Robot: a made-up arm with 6 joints. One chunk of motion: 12 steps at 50 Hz.
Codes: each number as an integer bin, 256 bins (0 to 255) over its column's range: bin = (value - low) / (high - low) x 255, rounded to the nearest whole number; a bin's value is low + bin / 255 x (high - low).
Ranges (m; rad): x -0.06..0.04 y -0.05..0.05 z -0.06..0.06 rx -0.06..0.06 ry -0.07..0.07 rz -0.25..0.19
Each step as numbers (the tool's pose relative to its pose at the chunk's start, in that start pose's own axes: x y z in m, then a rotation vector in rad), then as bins.
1 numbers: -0.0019 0.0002 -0.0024 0.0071 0.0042 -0.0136
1 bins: 148 128 122 143 135 137
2 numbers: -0.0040 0.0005 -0.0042 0.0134 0.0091 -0.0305
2 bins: 143 129 119 156 144 127
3 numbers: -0.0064 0.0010 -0.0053 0.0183 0.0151 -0.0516
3 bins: 137 130 116 166 155 115
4 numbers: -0.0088 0.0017 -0.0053 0.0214 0.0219 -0.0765
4 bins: 131 132 116 173 167 101
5 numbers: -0.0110 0.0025 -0.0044 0.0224 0.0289 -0.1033
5 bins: 125 134 118 175 180 85
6 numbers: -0.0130 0.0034 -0.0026 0.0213 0.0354 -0.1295
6 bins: 120 136 122 173 192 70
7 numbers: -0.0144 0.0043 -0.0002 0.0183 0.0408 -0.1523
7 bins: 116 138 127 166 202 57
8 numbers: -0.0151 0.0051 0.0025 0.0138 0.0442 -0.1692
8 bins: 114 141 133 157 208 47
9 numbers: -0.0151 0.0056 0.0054 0.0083 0.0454 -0.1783
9 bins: 114 142 139 145 210 42
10 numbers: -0.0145 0.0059 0.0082 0.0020 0.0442 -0.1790
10 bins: 116 143 145 132 208 41
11 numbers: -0.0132 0.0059 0.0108 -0.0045 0.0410 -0.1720
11 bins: 119 143 150 118 202 45
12 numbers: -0.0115 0.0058 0.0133 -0.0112 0.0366 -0.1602
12 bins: 124 142 156 104 194 52
